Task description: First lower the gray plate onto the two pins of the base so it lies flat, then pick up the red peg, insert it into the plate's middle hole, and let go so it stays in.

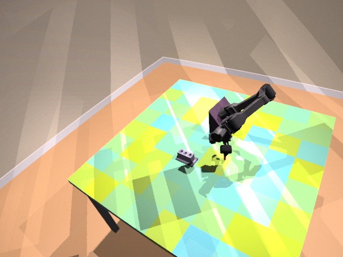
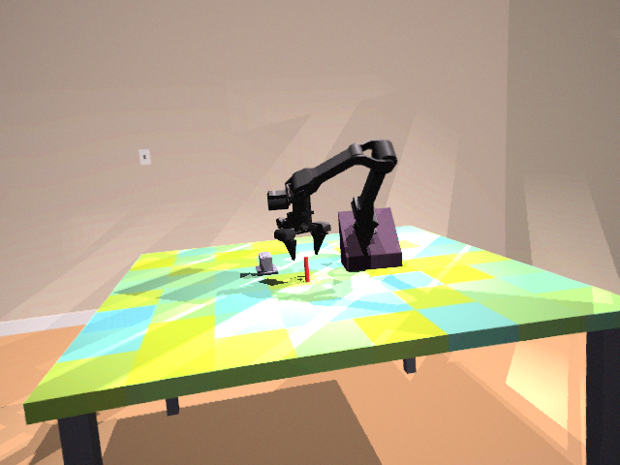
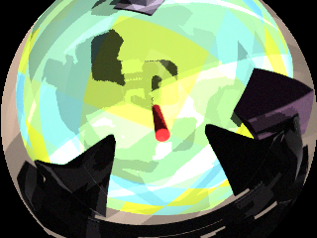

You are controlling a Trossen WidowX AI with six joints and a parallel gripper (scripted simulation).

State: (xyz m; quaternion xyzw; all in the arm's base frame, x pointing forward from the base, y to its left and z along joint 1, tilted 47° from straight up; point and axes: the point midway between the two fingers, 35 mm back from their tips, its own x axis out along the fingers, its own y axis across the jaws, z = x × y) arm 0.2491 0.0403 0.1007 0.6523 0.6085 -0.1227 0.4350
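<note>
Right now my gripper tip is 4 cm above the red peg. From my gripper tip the other things lie so: dark base: 21 cm to the right, 8 cm ahead, 7 cm below; gray plate: 21 cm to the right, 8 cm ahead, 3 cm below.
</note>
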